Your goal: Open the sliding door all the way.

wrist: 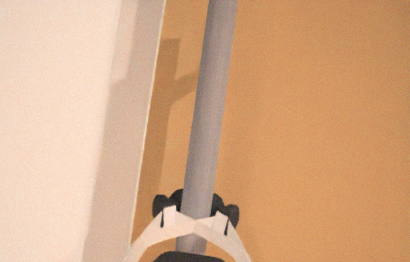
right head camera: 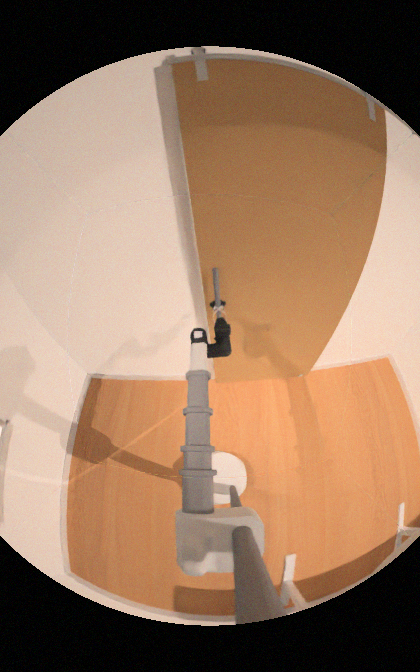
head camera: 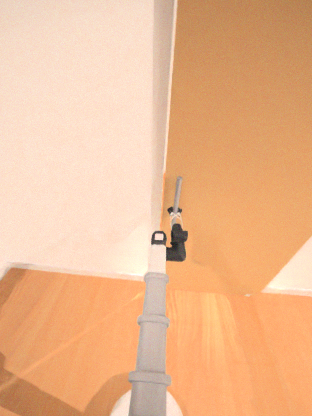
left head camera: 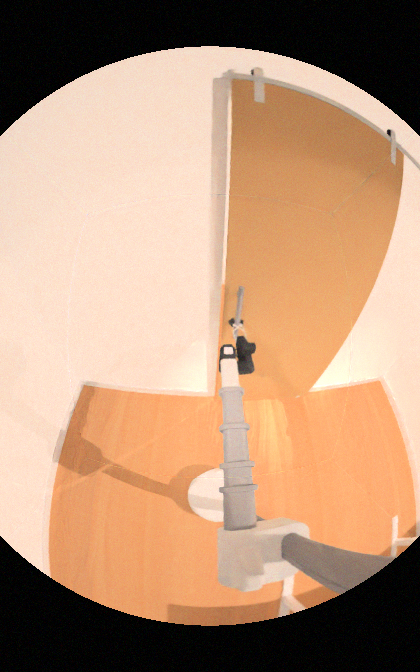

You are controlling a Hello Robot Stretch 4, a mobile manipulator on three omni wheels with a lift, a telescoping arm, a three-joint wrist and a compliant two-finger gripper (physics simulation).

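Frame: origin at the robot's base, x up, y ahead, z left, level; metres.
Where they show: robot's base at its link origin: (right head camera: 218,476) (left head camera: 217,493).
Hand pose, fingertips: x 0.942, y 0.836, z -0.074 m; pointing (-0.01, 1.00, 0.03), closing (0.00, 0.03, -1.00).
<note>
Each offset is from my fingertips to the centre of the thing. "pt": to the spot under its first point.
The sliding door (head camera: 245,125) (left head camera: 300,200) (right head camera: 285,200) (wrist: 320,125) is a tan-orange panel with its left edge close beside the pale wall's grey edge strip (left head camera: 219,175) (wrist: 122,125). Its handle {pt dx +0.138, dy -0.055, dz -0.004 m} (head camera: 178,192) (left head camera: 240,300) (right head camera: 215,282) (wrist: 215,90) is a long grey upright bar near that left edge. My gripper (head camera: 175,210) (left head camera: 236,322) (right head camera: 217,304) (wrist: 196,206) is shut on the lower part of the bar, with one dark fingertip on each side of it. The parts of the fingertips behind the bar are hidden in the wrist view.
A grey rail (left head camera: 305,89) runs along the door's top, with light hangers {pt dx +1.112, dy +0.009, dz -0.037 m} (left head camera: 259,90) (right head camera: 201,70). Pale wall (head camera: 75,125) stands left of the door, and more wall shows at its right. White frame-like pieces (right head camera: 290,567) stand near the floor's lower right edge.
</note>
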